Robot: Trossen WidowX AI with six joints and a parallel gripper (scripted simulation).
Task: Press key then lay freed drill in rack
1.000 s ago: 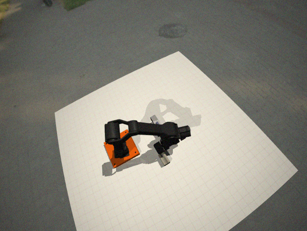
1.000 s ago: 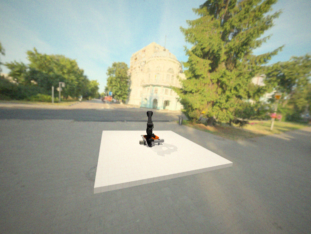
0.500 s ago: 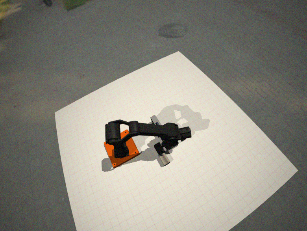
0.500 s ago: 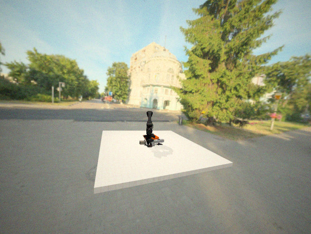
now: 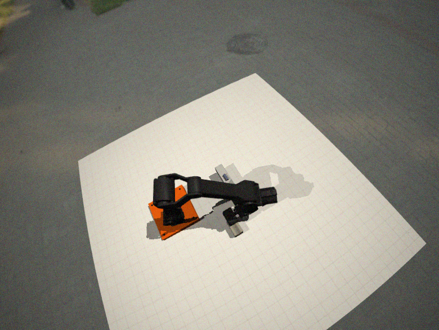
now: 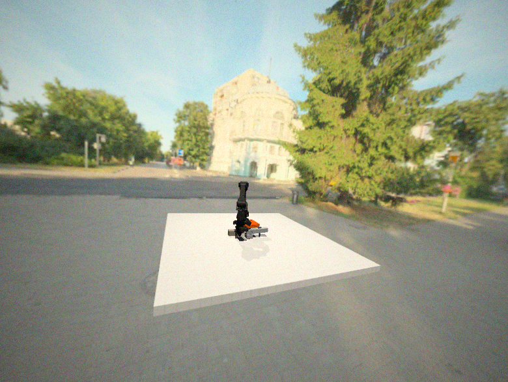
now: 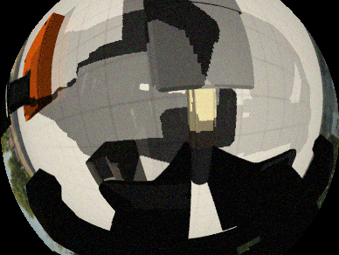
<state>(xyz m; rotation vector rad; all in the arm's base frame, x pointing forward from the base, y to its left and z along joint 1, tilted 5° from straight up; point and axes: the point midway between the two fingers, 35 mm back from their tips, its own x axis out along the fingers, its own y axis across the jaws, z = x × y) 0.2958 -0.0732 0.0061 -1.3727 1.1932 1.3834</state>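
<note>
The olive drill lies 5 cm to the left of my gripper tip, 4 cm above it and 1 cm behind it. From my gripper tip the other things lie so: long grey block: 13 cm to the left, 3 cm behind, 3 cm above; grey grooved rack: 7 cm behind, 4 cm to the right, 1 cm above; thin upright pin: 16 cm to the left, 4 cm above, 3 cm behind.
</note>
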